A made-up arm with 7 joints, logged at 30 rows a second.
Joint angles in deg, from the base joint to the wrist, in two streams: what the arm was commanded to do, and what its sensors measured. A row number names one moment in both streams.
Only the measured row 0 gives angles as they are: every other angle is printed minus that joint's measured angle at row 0.
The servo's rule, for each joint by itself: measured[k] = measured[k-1] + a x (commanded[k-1-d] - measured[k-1]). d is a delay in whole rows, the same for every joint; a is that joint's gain. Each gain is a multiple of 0.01, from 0.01 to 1. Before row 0 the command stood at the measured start. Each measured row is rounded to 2 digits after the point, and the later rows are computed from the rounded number. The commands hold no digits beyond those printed.
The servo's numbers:
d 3
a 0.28 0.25 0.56 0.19 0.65 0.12 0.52
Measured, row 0:
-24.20 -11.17 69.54 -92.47 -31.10 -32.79 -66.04
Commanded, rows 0 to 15:
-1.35 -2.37 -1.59 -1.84 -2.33 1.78 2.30
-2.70 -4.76 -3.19 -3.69 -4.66 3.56 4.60
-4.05 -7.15 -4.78 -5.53 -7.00 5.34 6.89
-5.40 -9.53 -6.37 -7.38 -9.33 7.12 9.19
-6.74 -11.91 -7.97 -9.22 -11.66 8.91 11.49
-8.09 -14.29 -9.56 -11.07 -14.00 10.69 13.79
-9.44 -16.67 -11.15 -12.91 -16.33 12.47 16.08
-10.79 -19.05 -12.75 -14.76 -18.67 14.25 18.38
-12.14 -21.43 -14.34 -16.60 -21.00 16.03 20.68
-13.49 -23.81 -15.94 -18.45 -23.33 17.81 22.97
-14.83 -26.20 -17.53 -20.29 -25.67 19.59 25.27
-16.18 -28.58 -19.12 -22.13 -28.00 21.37 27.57
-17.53 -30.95 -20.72 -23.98 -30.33 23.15 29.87
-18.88 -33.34 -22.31 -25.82 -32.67 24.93 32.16
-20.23 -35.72 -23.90 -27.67 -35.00 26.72 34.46
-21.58 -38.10 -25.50 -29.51 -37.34 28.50 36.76
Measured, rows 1 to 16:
0.00 0.00 0.00 0.00 0.00 0.00 0.00
0.00 0.00 0.00 0.00 0.00 0.00 0.00
0.00 0.00 0.00 0.00 0.00 0.00 0.00
-0.38 -0.59 -0.89 -0.35 -1.51 0.21 1.20
-1.03 -1.63 -2.18 -0.98 -3.56 0.61 2.97
-1.88 -3.01 -3.64 -1.84 -5.80 1.18 5.01
-2.87 -4.64 -5.17 -2.89 -8.09 1.89 7.18
-3.95 -6.46 -6.74 -4.09 -10.41 2.73 9.42
-5.11 -8.42 -8.32 -5.42 -12.74 3.69 11.69
-6.32 -10.48 -9.90 -6.84 -15.07 4.74 13.97
-7.57 -12.62 -11.50 -8.34 -17.41 5.88 16.26
-8.85 -14.82 -13.09 -9.91 -19.74 7.10 18.56
-10.15 -17.07 -14.69 -11.53 -22.07 8.39 20.85
-11.46 -19.35 -16.28 -13.19 -24.41 9.73 23.15
-12.78 -21.66 -17.87 -14.89 -26.74 11.13 25.45
-14.11 -23.98 -19.47 -16.62 -29.07 12.57 27.75

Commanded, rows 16 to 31:
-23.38 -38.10 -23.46 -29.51 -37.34 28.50 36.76
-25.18 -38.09 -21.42 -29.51 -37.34 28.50 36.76
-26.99 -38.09 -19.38 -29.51 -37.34 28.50 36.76
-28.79 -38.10 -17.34 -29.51 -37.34 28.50 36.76
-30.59 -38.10 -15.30 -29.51 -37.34 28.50 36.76
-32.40 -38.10 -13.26 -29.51 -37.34 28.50 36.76
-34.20 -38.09 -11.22 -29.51 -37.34 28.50 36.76
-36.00 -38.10 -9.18 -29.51 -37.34 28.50 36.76
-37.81 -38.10 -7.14 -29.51 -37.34 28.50 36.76
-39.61 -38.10 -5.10 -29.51 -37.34 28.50 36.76
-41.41 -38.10 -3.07 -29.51 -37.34 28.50 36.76
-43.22 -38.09 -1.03 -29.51 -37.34 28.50 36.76
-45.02 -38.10 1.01 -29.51 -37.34 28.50 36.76
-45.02 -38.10 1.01 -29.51 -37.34 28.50 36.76
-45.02 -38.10 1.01 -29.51 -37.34 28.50 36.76
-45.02 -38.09 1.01 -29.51 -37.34 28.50 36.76
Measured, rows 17 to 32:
-15.45 -26.32 -21.06 -18.37 -31.41 14.05 30.04
-16.79 -28.67 -22.65 -20.14 -33.74 15.57 32.34
-18.13 -31.03 -24.25 -21.92 -36.08 17.12 34.64
-19.60 -32.80 -23.81 -23.36 -36.90 18.49 35.74
-21.16 -34.12 -22.47 -24.53 -37.19 19.69 36.27
-22.79 -35.11 -20.74 -25.48 -37.29 20.75 36.52
-24.47 -35.86 -18.84 -26.25 -37.32 21.68 36.64
-26.18 -36.42 -16.86 -26.87 -37.33 22.50 36.70
-27.92 -36.84 -14.84 -27.37 -37.34 23.22 36.73
-29.68 -37.15 -12.81 -27.78 -37.34 23.85 36.75
-31.45 -37.39 -10.78 -28.11 -37.34 24.41 36.76
-33.23 -37.57 -8.74 -28.38 -37.34 24.90 36.76
-35.02 -37.70 -6.70 -28.59 -37.34 25.33 36.76
-36.81 -37.80 -4.67 -28.76 -37.34 25.71 36.76
-38.60 -37.87 -2.63 -28.90 -37.34 26.04 36.76
-40.40 -37.93 -0.59 -29.02 -37.34 26.34 36.76

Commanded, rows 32 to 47:
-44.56 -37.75 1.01 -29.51 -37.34 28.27 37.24
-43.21 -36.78 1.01 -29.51 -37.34 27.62 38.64
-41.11 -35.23 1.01 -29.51 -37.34 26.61 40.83
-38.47 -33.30 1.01 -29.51 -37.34 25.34 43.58
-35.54 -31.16 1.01 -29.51 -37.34 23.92 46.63
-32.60 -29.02 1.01 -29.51 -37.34 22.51 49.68
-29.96 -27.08 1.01 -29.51 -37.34 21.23 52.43
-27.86 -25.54 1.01 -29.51 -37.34 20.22 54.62
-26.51 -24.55 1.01 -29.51 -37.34 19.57 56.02
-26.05 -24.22 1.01 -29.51 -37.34 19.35 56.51
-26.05 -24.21 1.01 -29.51 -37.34 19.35 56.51
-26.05 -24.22 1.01 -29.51 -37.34 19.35 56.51
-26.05 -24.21 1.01 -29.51 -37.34 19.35 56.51
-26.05 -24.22 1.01 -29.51 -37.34 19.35 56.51
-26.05 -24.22 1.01 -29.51 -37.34 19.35 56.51
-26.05 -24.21 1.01 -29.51 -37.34 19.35 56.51
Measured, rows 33 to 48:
-41.69 -37.97 0.31 -29.11 -37.34 26.60 36.76
-42.62 -38.00 0.70 -29.19 -37.34 26.83 36.76
-43.29 -38.02 0.87 -29.25 -37.34 27.03 36.76
-43.65 -37.95 0.95 -29.30 -37.34 27.18 37.01
-43.53 -37.66 0.98 -29.34 -37.34 27.23 37.86
-42.85 -37.05 1.00 -29.37 -37.34 27.16 39.40
-41.62 -36.11 1.01 -29.40 -37.34 26.94 41.57
-39.92 -34.87 1.01 -29.42 -37.34 26.58 44.20
-37.87 -33.41 1.01 -29.44 -37.34 26.09 47.05
-35.66 -31.83 1.01 -29.45 -37.34 25.51 49.85
-33.48 -30.26 1.01 -29.46 -37.34 24.88 52.33
-31.53 -28.83 1.01 -29.47 -37.34 24.24 54.25
-30.00 -27.68 1.01 -29.48 -37.34 23.65 55.43
-28.89 -26.81 1.01 -29.49 -37.34 23.13 55.99
-28.09 -26.16 1.01 -29.49 -37.34 22.68 56.26
-27.52 -25.67 1.01 -29.49 -37.34 22.28 56.39

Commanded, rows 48 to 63:
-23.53 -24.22 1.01 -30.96 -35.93 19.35 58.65
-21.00 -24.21 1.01 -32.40 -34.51 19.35 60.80
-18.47 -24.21 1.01 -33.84 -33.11 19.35 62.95
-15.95 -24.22 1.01 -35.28 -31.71 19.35 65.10
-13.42 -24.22 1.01 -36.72 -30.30 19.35 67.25
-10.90 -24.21 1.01 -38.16 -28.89 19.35 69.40
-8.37 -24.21 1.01 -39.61 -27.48 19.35 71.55
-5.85 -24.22 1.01 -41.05 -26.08 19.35 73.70
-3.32 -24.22 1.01 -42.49 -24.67 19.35 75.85
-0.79 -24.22 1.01 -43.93 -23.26 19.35 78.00
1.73 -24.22 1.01 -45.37 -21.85 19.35 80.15
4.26 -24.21 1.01 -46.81 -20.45 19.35 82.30
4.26 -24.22 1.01 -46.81 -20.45 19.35 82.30
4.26 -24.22 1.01 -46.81 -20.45 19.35 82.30
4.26 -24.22 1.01 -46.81 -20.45 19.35 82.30
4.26 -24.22 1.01 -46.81 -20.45 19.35 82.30
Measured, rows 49 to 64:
-27.11 -25.31 1.01 -29.49 -37.34 21.93 56.45
-26.81 -25.04 1.01 -29.49 -37.34 21.62 56.48
-26.60 -24.83 1.01 -29.49 -37.34 21.35 56.50
-25.74 -24.68 1.01 -29.77 -36.42 21.11 57.62
-24.41 -24.56 1.01 -30.27 -35.18 20.90 59.27
-22.75 -24.47 1.01 -30.95 -33.83 20.71 61.18
-20.85 -24.41 1.01 -31.77 -32.45 20.55 63.22
-18.77 -24.36 1.01 -32.71 -31.05 20.41 65.32
-16.57 -24.32 1.01 -33.75 -29.65 20.28 67.44
-14.27 -24.29 1.01 -34.86 -28.24 20.17 69.58
-11.91 -24.27 1.01 -36.04 -26.84 20.07 71.72
-9.50 -24.26 1.01 -37.27 -25.43 19.98 73.87
-7.06 -24.25 1.01 -38.54 -24.02 19.90 76.02
-4.60 -24.24 1.01 -39.84 -22.61 19.83 78.17
-2.12 -24.23 1.01 -41.16 -21.21 19.77 80.32
-0.33 -24.23 1.01 -42.23 -20.72 19.72 81.35

